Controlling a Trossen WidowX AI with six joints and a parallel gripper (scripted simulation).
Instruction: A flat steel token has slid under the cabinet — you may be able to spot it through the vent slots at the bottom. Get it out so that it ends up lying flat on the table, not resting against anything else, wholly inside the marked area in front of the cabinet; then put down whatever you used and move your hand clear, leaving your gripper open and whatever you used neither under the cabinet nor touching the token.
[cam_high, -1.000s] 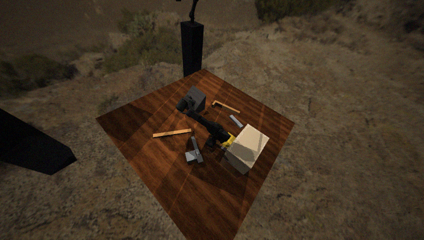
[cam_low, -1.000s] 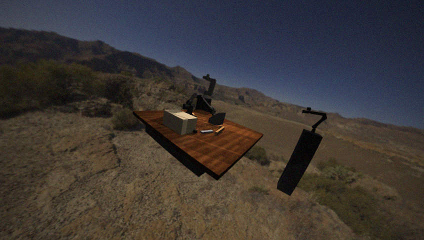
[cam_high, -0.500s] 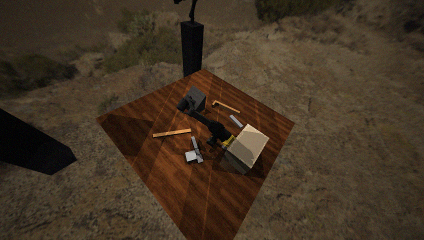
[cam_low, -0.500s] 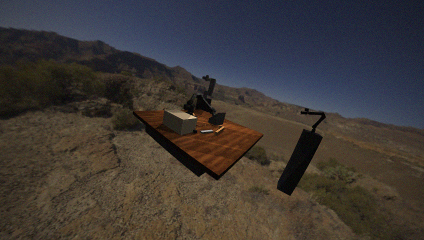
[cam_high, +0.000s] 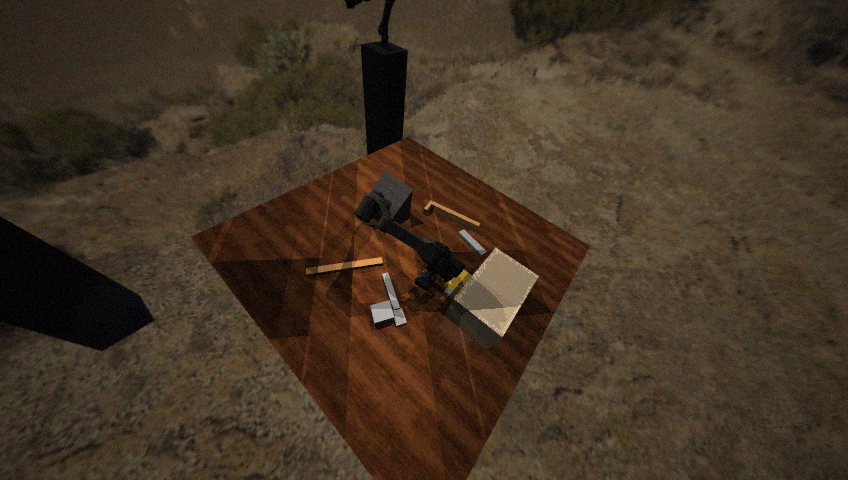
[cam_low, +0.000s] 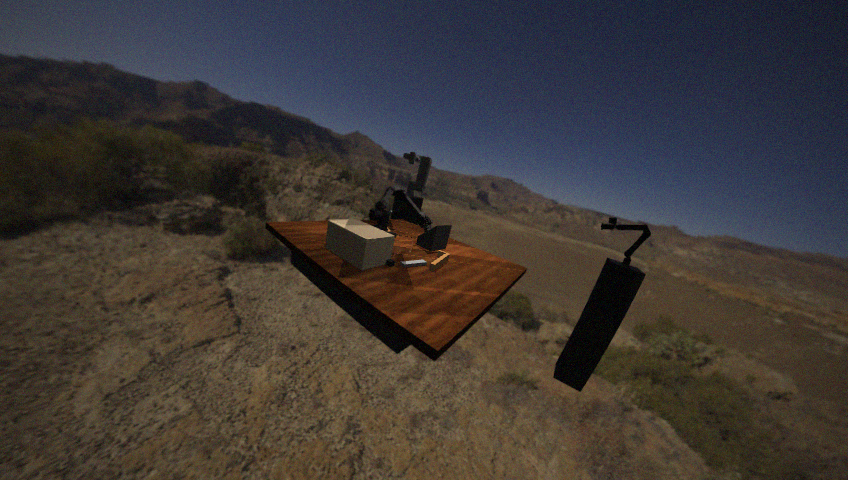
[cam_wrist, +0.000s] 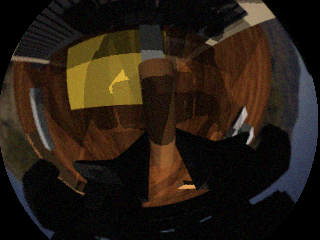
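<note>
My gripper tip is now 180 mm to the left of the grey scraper and 30 mm past it. Round my gripper tip: steel token: 210 mm ahead, 60 mm to the left; then grey block: 240 mm to the right, 40 mm behind, 10 mm above; then grey bar: 290 mm to the left, 20 mm ahead.
</note>
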